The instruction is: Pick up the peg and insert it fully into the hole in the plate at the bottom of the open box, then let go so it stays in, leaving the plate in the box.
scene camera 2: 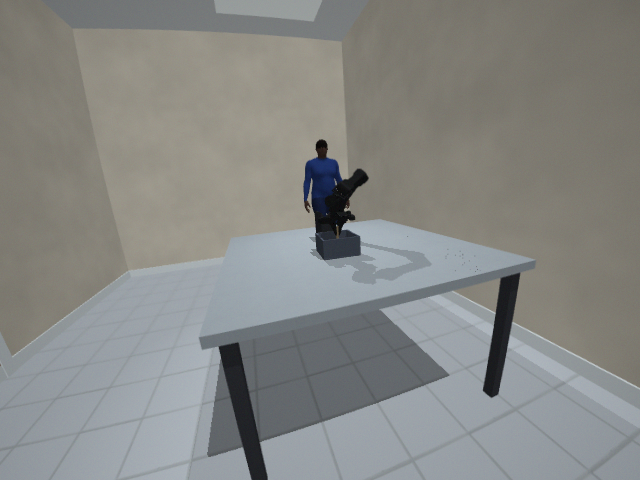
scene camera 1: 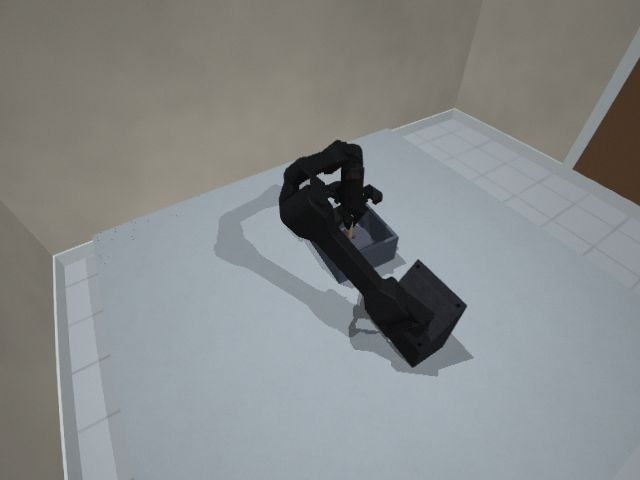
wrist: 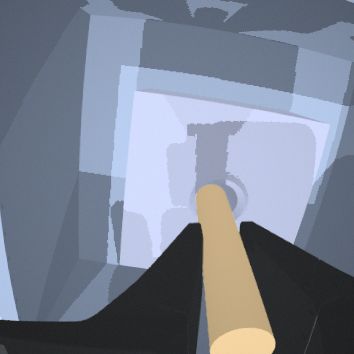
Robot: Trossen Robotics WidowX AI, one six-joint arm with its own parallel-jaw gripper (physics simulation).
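Pixels of known places: gripper, between the fingertips: (scene camera 2: 337, 235) (scene camera 1: 349, 227) (wrist: 219, 233); arm's base, origin of its link: (scene camera 1: 415, 316).
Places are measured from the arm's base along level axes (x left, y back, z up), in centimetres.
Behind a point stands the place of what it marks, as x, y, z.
Observation:
A tan round peg (scene camera 1: 351, 230) @[-8.3, -31.0, -2.9] (scene camera 2: 337, 232) @[-8.5, -32.0, -0.9] (wrist: 227, 270) @[-8.2, -32.2, 0.3] is held between the black fingers of my gripper (wrist: 219, 233) @[-8.4, -31.7, -2.4] (scene camera 1: 351, 222) @[-8.4, -31.7, -2.4], which is shut on it. In the wrist view the peg's far end overlaps the left part of the round hole (wrist: 232, 197) @[-9.7, -30.9, -7.2] in the pale square plate (wrist: 150, 150) @[-5.7, -33.8, -6.2]. The hole's right side shows beside the peg. Whether the tip is in the hole or above it I cannot tell. The plate lies at the bottom of the open grey-blue box (scene camera 1: 383, 252) @[-12.0, -21.1, -6.2] (scene camera 2: 341, 249) @[-10.9, -40.6, -7.6] (wrist: 40, 165) @[-0.6, -33.4, -5.7]. The fingers reach down into the box.
The box stands on the pale blue table (scene camera 1: 217, 372) @[40.9, -21.5, -12.0] (scene camera 2: 279, 289) @[-46.8, -60.0, -12.0]. The dark arm base (scene camera 1: 439, 299) @[-4.3, 1.6, 4.8] is close to the box in scene camera 1, and the arm passes over the box's near left wall. A person in blue (scene camera 2: 322, 178) stands behind the table.

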